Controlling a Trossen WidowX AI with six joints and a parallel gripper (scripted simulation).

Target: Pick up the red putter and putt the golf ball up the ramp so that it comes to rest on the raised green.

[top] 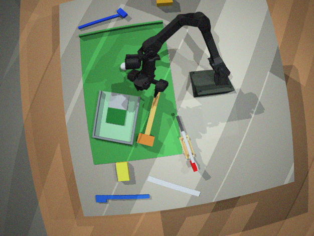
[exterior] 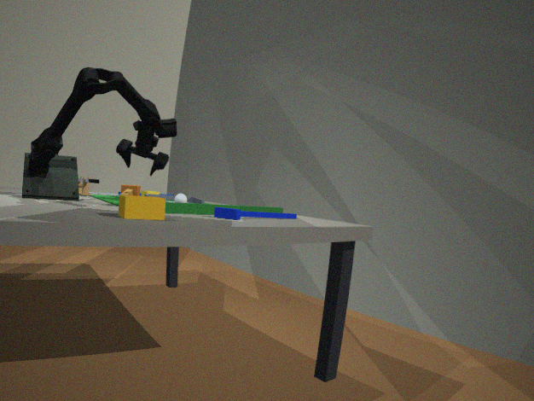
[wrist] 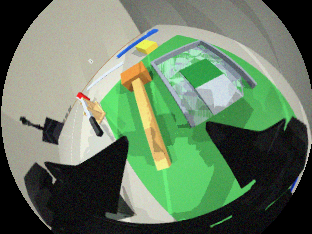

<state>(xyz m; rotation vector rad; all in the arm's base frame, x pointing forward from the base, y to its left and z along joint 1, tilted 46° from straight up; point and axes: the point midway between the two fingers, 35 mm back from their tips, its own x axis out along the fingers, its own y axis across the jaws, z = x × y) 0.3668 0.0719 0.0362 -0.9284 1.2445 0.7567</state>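
Right now my gripper tip is 190 mm past the red putter, 260 mm to the right of it and 50 mm above it. Round my gripper tip: green mat 100 mm ahead, 40 mm to the right, 110 mm below; then wooden stand 190 mm behind, 280 mm to the left, 80 mm below; then white golf ball 110 mm ahead, 160 mm to the right, 90 mm below.
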